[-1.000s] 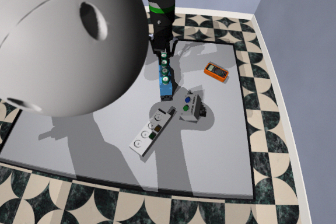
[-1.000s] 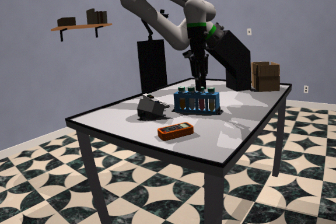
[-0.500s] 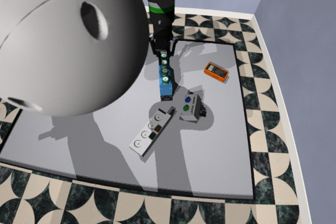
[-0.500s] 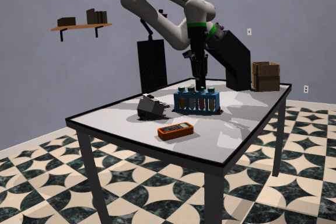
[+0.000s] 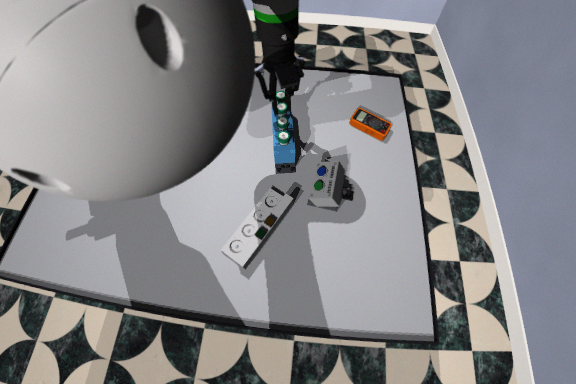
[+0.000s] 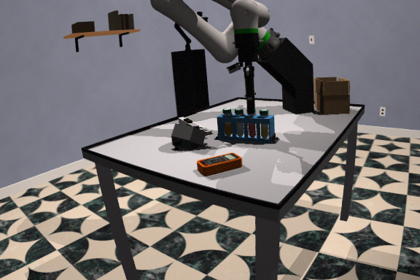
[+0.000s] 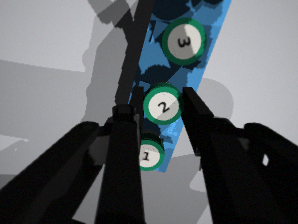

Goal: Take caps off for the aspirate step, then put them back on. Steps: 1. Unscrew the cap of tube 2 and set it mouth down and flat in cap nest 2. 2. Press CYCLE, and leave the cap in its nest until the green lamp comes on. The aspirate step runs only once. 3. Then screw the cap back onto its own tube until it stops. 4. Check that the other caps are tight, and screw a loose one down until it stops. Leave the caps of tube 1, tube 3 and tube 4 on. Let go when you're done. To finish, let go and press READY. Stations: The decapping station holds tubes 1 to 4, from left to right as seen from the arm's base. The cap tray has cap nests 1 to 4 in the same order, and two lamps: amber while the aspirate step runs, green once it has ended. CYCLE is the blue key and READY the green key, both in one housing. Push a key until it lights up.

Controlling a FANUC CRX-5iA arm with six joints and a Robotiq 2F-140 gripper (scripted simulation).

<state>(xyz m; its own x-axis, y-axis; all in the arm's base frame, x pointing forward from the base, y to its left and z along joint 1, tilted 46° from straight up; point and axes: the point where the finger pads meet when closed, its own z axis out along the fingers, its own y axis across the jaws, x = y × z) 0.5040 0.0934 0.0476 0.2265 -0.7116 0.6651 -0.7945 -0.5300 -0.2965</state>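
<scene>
Now: hand 30 mm above the cap. From my hand the other things lie so: green ready key: 90 mm ahead, 240 mm to the right, 80 mm below; blue cycle key: 100 mm ahead, 190 mm to the right, 80 mm below; key housing: 110 mm ahead, 220 mm to the right, 90 mm below.
</scene>
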